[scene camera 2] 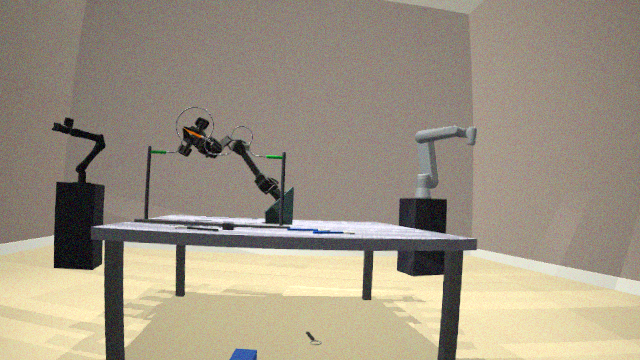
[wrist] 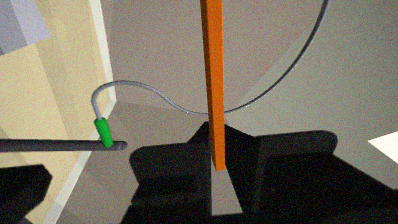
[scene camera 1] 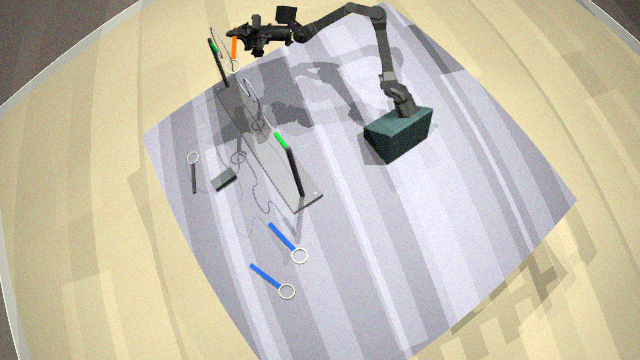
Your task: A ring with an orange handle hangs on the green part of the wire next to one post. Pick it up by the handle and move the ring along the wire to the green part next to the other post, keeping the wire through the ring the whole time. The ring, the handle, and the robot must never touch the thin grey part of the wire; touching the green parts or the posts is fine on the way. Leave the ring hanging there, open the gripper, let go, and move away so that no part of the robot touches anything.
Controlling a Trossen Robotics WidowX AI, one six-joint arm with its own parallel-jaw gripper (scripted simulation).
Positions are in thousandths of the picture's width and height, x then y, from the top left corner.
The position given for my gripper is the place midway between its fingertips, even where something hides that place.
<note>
In view: my gripper (scene camera 1: 352, 96).
My gripper is seen too in the wrist view (wrist: 531, 556).
</note>
